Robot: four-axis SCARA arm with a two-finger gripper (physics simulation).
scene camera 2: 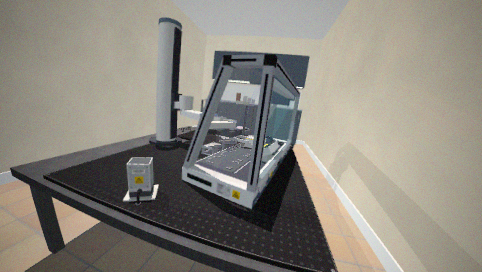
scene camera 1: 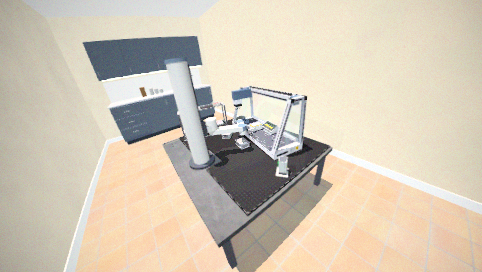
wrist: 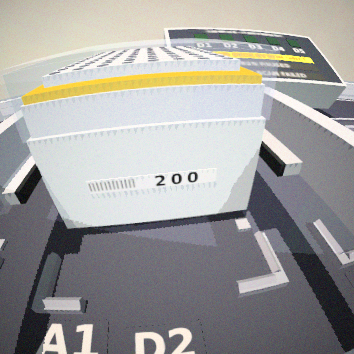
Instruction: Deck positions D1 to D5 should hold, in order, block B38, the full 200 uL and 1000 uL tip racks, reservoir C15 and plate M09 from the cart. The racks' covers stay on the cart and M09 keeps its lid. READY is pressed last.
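Observation:
My gripper point(wrist: 146, 111) is shut on the white 200 tip rack point(wrist: 150, 150), one finger at each side. The rack has a yellow band and rows of tips on top. It appears slightly tilted in the wrist view, and a clear shell, like its cover, shows around its upper part. The rack hangs low over deck position D2 point(wrist: 160, 270), behind the near corner brackets; whether its underside touches the deck is hidden. The other racks, C15 and M09 cannot be told apart in the scene views.
A status panel point(wrist: 250, 52) point(scene camera 1: 270, 126) stands behind the deck, with a yellow bar. The framed enclosure point(scene camera 1: 288, 125) point(scene camera 2: 220, 189) surrounds the deck. Two pale low items point(scene camera 1: 243, 143) point(scene camera 1: 226, 136) lie beside it. A small box device point(scene camera 1: 283, 166) point(scene camera 2: 140, 175) stands near the table edge.

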